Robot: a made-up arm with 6 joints.
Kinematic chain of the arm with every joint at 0, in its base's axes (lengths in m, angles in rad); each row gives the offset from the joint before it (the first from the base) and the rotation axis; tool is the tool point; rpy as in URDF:
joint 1: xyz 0 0 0.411 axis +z
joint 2: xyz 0 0 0 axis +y
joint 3: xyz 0.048 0 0.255 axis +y
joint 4: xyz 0.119 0 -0.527 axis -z
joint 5: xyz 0 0 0 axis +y
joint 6: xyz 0.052 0 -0.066 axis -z
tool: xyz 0 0 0 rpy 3.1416 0 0
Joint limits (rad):
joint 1: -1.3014..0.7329
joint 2: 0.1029..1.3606
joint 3: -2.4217..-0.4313
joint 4: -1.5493..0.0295
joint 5: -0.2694..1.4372
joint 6: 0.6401..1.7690
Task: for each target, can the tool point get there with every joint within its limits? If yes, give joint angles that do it. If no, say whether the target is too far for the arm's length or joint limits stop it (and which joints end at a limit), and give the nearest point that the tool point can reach.
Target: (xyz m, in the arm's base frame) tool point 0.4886 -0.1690 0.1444
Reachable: yes | joints -0.3574 0.3530 -0.7676 -0.3456 0.2083 1.5252
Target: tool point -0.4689 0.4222 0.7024
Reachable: no: joint limits stop it (at a limit: joint 2, joint 3, joint 5) | nearest point -0.1300 0.1171 0.0173 | short by 0.823 m
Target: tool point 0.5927 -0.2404 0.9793
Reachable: yes | joints -0.3708 0.2954 -2.2653 -0.7936 0.8230 1.2940
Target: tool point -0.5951 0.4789 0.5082
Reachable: no: joint limits stop it (at a limit: joint 2, joint 3, joint 5) | nearest point -0.1363 0.1097 0.0173 | short by 0.767 m
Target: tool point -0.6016 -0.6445 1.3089
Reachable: no: too far | nearest point 0.0566 -0.4246 1.1455 | short by 0.713 m
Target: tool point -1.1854 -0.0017 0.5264
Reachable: no: too far | nearest point -0.1750 -0.0003 0.0173 | short by 1.131 m
